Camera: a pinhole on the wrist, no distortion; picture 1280 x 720 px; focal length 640.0 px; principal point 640.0 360.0 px. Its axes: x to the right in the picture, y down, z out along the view. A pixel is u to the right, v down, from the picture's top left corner.
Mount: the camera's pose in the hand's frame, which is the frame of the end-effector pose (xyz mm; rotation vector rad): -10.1 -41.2 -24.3 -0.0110 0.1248 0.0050
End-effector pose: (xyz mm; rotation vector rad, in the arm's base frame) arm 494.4 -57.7 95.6 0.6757 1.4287 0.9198
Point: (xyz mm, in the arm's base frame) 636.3 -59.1 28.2
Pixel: 687 217
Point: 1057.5 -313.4 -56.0
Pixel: outside the picture
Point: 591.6 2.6 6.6
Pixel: 1038 276
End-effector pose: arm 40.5 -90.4 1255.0 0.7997 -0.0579 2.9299
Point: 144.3 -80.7 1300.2
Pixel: 231 472
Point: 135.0 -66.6 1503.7
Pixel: 688 363
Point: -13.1 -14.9 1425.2
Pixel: 1176 229
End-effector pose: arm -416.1 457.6 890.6 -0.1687 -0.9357 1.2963
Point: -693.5 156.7 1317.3
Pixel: 522 244
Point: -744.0 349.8 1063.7
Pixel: 578 593
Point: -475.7 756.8 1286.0
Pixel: outside the picture
